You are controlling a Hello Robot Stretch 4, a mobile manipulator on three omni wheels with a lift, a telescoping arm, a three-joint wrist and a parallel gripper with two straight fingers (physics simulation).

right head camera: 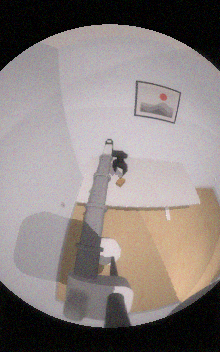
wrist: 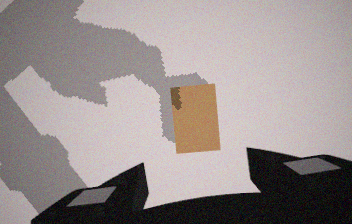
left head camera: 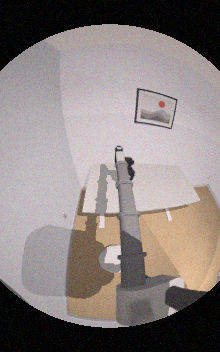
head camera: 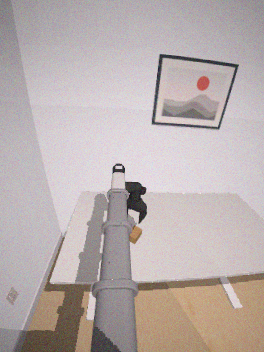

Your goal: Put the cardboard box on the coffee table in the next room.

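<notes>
The cardboard box is small, orange-brown and lies on a white table top, just right of the arm in the head view. In the wrist view it lies beyond the fingertips, between their lines, apart from both, with a small shadow on its upper left corner. My gripper is open and empty, with its black fingers wide apart. In the head view the black wrist hangs near the box, and the arm partly hides the fingers. Whether this table is the coffee table I cannot tell.
My telescoping arm reaches over the table's left part. A wall stands close on the left; another with a framed picture stands behind the table. A round white object is below the arm.
</notes>
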